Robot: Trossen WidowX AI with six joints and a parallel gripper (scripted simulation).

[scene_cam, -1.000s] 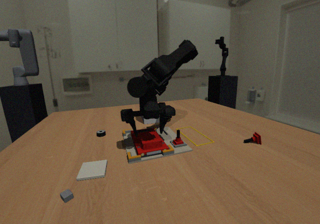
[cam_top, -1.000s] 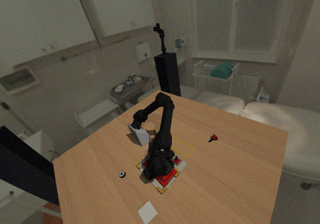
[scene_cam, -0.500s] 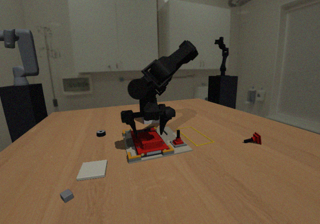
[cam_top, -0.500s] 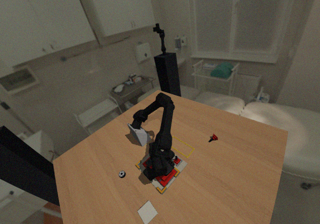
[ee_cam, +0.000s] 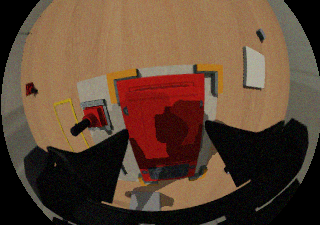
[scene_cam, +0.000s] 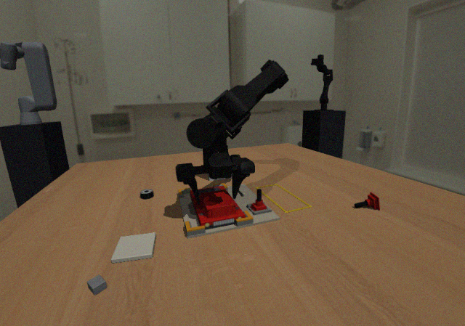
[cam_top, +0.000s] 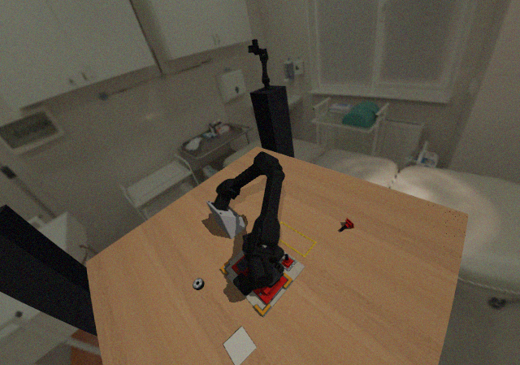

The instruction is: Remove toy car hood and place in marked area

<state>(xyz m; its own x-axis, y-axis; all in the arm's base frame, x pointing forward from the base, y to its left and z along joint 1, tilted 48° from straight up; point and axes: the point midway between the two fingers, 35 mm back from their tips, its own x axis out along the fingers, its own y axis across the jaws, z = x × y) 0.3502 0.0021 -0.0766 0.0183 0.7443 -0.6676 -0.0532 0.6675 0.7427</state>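
Right now the red hood is right at my gripper tip. Also, from my gripper tip: white flat tile: 80 mm ahead, 190 mm to the right, 40 mm below; black wheel: 190 mm behind, 190 mm to the right, 30 mm below.
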